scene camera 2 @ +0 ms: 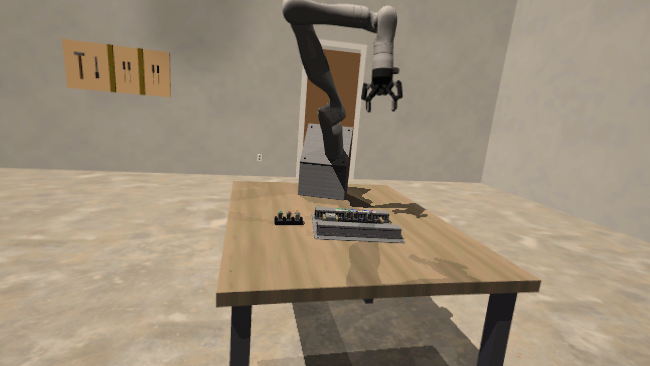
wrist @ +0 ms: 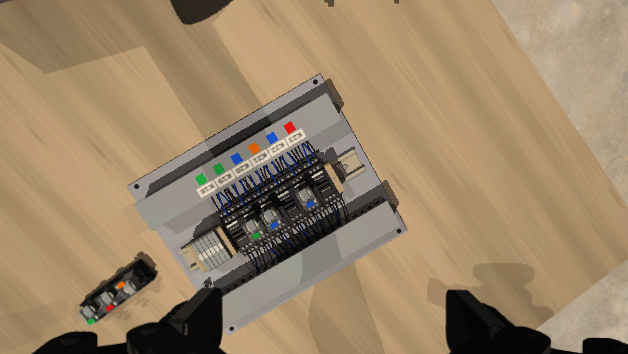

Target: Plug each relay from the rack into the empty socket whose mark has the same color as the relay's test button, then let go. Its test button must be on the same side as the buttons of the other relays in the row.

Scene:
The gripper shows in scene camera 2 and in the wrist view. One and the same spot on the gripper: (wrist: 200,317) is (scene camera 2: 370,105).

